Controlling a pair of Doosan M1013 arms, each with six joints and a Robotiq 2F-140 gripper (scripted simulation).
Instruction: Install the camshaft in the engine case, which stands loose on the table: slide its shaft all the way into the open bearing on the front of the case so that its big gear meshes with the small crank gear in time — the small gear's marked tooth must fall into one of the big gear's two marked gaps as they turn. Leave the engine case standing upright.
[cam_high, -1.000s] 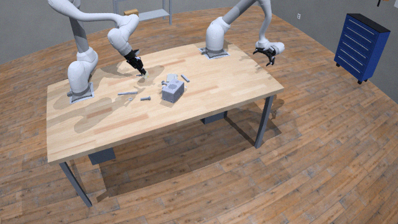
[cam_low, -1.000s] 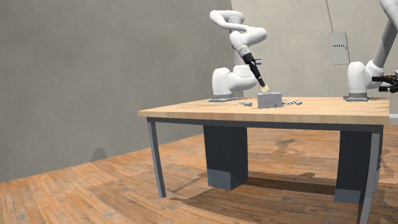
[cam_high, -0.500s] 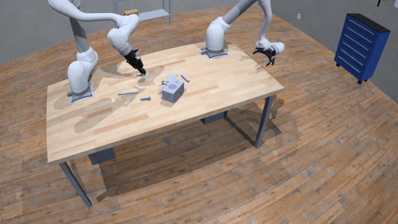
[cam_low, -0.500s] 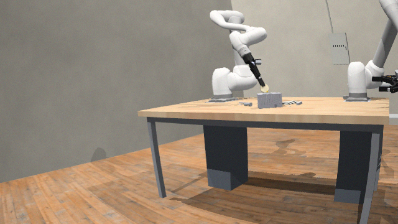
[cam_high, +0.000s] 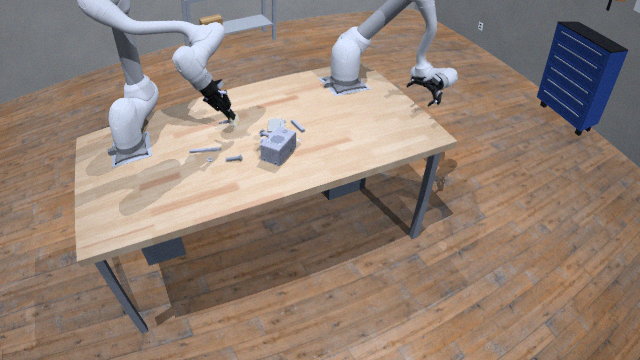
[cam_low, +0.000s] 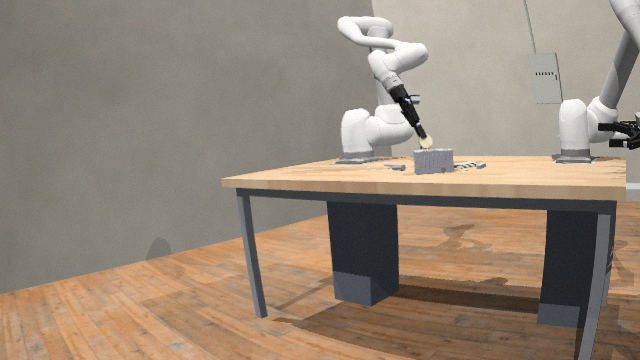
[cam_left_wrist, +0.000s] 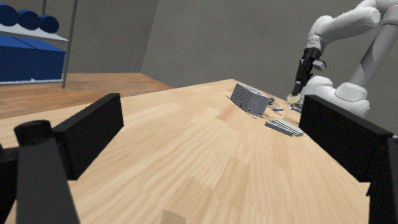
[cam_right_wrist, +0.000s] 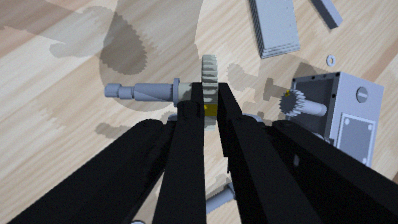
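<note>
The small crank gear lies 10 cm ahead of my right hand, 11 cm to the left of it and 9 cm below it. Also, from my right hand: bolt-like part (15 cm ahead, 3 cm to the right, 14 cm below); long rod (2 cm ahead, 14 cm to the right, 14 cm below); small ring (9 cm ahead, 14 cm to the right, 15 cm below).
</note>
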